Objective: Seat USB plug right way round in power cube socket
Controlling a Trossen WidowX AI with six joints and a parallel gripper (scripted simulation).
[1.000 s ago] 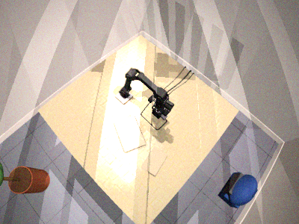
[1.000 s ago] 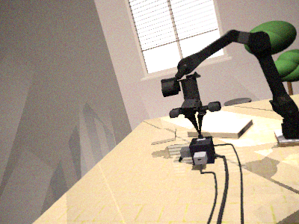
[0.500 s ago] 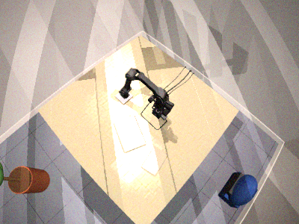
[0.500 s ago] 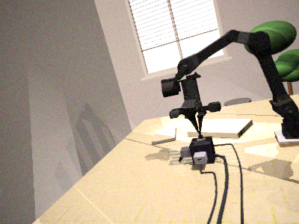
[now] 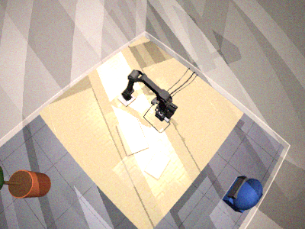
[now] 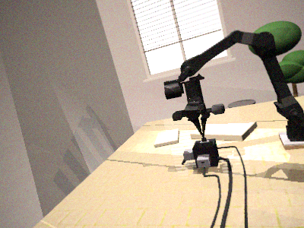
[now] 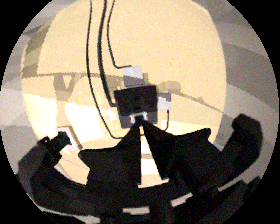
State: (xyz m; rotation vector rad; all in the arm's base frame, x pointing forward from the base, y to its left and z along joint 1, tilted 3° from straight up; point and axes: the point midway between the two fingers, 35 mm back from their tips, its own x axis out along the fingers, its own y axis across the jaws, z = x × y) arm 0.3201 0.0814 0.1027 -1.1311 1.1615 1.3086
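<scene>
Now: gripper tip 2 cm above the USB plug.
</scene>
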